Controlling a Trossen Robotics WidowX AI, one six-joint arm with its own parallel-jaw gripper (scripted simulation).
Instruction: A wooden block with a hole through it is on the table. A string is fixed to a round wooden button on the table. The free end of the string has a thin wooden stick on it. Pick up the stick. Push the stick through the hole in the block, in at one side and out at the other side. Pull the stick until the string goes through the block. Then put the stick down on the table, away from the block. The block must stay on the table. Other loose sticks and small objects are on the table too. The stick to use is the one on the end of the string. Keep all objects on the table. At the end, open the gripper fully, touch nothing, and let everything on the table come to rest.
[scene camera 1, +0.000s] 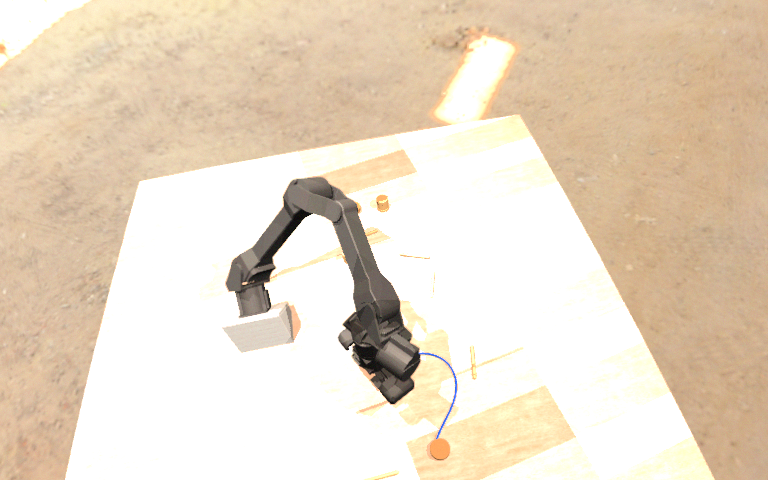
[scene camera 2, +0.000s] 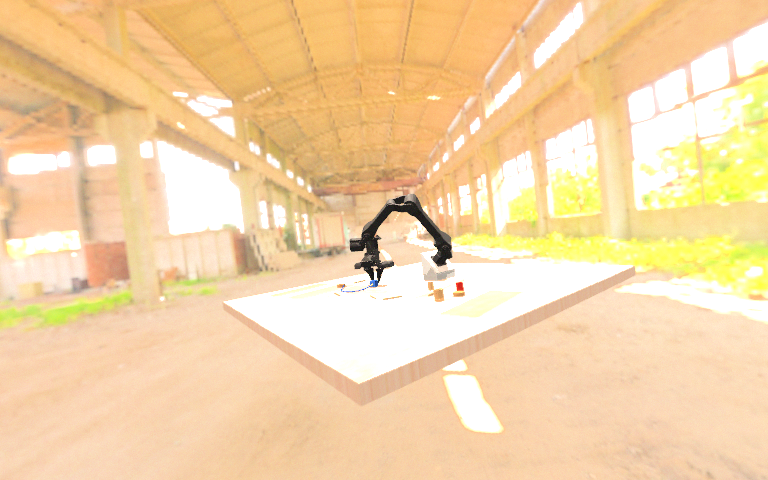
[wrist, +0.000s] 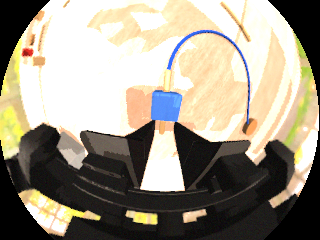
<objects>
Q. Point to my gripper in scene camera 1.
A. At 379, 377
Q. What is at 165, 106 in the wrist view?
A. A blue cube.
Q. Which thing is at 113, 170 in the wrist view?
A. My gripper.
</objects>
